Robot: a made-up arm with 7 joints. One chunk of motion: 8 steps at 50 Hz.
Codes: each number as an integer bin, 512 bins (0 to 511) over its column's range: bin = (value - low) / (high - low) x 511, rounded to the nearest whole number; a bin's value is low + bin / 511 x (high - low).
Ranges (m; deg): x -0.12..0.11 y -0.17..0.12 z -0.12..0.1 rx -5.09..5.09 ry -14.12..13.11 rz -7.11..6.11
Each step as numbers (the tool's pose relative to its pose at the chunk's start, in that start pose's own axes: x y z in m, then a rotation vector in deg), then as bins.
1 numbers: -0.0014 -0.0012 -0.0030 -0.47 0.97 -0.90
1 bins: 263 297 272 232 283 240
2 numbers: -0.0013 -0.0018 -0.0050 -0.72 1.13 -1.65
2 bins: 264 296 267 219 286 211
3 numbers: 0.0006 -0.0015 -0.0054 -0.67 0.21 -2.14
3 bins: 268 297 266 222 269 192
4 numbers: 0.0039 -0.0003 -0.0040 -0.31 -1.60 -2.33
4 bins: 275 299 269 240 235 185
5 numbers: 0.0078 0.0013 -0.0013 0.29 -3.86 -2.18
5 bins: 284 302 276 270 193 191
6 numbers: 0.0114 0.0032 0.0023 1.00 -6.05 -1.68
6 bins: 292 305 284 306 151 210
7 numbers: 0.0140 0.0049 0.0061 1.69 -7.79 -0.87
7 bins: 298 308 293 340 119 241
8 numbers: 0.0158 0.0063 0.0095 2.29 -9.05 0.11
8 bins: 302 311 301 370 95 279
